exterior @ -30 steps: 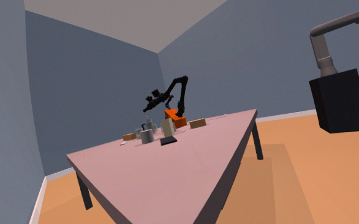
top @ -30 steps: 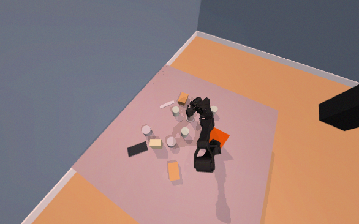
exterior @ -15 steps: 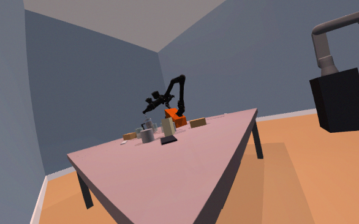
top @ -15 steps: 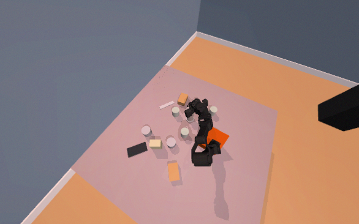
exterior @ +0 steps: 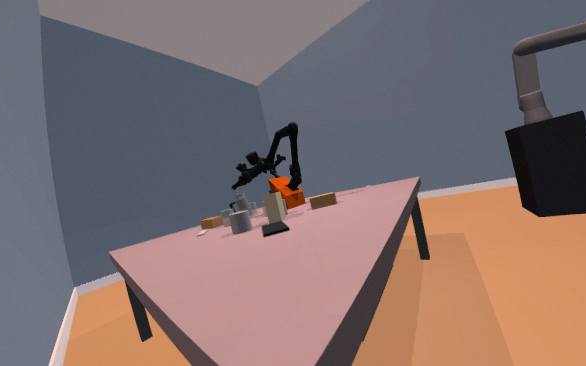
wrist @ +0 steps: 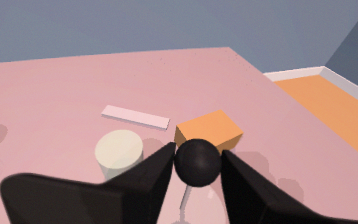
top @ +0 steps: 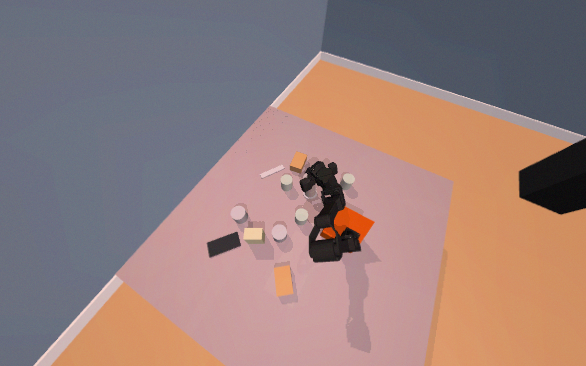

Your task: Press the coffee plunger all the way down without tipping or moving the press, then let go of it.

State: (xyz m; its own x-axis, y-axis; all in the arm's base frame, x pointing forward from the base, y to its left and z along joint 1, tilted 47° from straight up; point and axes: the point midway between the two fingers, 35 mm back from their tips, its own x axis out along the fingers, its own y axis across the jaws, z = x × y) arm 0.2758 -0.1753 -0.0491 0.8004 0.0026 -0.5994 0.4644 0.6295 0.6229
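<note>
The coffee press is 10 mm behind my gripper tip and 100 mm below it. Also, from my gripper tip: black plate: 200 mm ahead, 480 mm to the left, 190 mm below; white flat strip: 220 mm ahead, 10 mm to the left, 190 mm below.
</note>
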